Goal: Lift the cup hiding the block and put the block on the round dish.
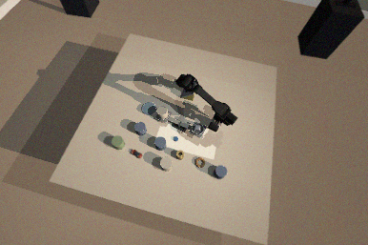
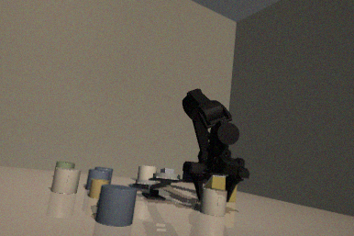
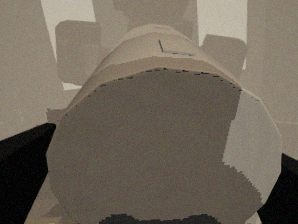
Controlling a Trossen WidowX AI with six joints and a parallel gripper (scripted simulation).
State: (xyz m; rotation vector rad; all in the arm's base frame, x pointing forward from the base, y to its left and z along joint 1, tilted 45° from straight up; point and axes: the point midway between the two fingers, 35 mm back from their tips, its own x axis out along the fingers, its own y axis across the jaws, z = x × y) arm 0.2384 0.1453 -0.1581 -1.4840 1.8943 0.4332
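Right now my gripper tip is 120 mm to the left of the pale blue-grey block, 90 mm short of it and 60 mm below it. From my gripper tip the other things lie so: balance 240 mm to the right, 50 mm ahead, 10 mm below; blue block 250 mm to the right, 150 mm ahead, 30 mm below; balance beam 240 mm to the right, 50 mm ahead, 10 mm above.
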